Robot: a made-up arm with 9 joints.
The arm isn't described. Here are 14 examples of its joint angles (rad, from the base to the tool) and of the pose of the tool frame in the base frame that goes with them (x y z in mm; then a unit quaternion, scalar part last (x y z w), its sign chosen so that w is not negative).
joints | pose
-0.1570 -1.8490 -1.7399 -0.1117 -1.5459 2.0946 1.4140 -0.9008 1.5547 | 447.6 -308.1 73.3 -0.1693 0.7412 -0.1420 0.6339
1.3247 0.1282 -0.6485 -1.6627 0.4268 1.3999 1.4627 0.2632 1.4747 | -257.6 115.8 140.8 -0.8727 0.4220 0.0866 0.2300
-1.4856 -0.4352 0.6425 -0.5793 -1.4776 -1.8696 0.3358 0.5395 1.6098 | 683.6 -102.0 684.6 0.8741 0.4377 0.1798 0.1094
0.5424 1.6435 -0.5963 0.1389 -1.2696 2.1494 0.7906 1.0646 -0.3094 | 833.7 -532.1 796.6 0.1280 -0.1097 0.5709 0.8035
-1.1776 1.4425 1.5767 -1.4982 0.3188 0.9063 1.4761 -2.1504 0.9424 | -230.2 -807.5 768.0 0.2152 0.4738 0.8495 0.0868
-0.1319 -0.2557 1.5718 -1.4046 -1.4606 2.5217 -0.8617 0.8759 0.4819 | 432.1 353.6 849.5 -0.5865 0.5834 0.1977 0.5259
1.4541 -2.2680 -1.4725 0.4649 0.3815 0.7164 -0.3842 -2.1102 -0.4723 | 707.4 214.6 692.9 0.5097 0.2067 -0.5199 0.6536
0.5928 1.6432 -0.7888 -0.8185 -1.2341 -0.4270 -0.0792 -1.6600 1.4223 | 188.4 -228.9 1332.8 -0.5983 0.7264 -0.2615 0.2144
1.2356 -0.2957 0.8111 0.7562 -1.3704 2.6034 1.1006 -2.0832 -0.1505 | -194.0 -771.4 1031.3 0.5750 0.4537 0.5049 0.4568
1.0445 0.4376 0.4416 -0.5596 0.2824 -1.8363 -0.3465 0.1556 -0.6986 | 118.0 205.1 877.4 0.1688 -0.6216 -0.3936 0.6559
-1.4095 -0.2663 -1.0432 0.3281 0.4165 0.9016 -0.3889 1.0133 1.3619 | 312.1 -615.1 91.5 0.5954 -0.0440 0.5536 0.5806
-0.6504 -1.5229 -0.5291 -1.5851 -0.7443 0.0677 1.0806 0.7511 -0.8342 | -222.2 -405.4 124.7 -0.8765 -0.4374 0.1905 0.0646
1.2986 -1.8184 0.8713 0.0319 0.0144 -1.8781 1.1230 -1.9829 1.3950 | -506.4 -6.5 170.2 -0.4205 0.4124 -0.0416 0.8071
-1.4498 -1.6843 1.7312 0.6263 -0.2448 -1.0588 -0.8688 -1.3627 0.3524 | 275.4 339.0 598.3 -0.1962 -0.1798 0.6492 0.7125
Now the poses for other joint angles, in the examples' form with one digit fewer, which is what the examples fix.
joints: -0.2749 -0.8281 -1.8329 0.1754 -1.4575 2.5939 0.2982 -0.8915 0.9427
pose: 728 -176 299 0.624 0.718 -0.184 0.247
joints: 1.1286 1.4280 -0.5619 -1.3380 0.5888 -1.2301 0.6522 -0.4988 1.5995
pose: -274 262 747 0.127 -0.369 0.808 0.443
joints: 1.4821 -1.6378 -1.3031 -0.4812 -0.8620 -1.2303 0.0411 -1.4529 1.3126
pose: 318 77 -60 0.189 0.028 -0.961 0.198
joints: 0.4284 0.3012 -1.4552 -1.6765 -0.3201 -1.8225 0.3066 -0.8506 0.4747
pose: -389 157 245 0.407 -0.394 0.739 0.366
